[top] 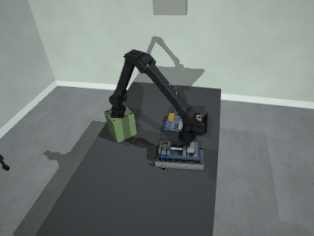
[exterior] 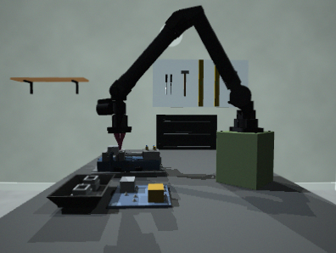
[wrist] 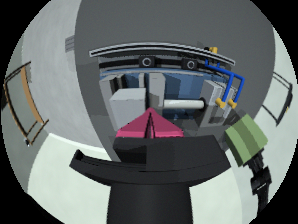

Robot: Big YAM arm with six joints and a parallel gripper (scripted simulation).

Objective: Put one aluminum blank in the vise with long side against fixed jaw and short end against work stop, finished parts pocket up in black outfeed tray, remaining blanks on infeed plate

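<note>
The gray aluminum blank lies 30 mm ahead of my hand and 10 mm below it. Also, from my hand: vise (40 mm behind, 70 mm below); yellow brass blank (110 mm behind, 390 mm to the left, 80 mm below).
</note>
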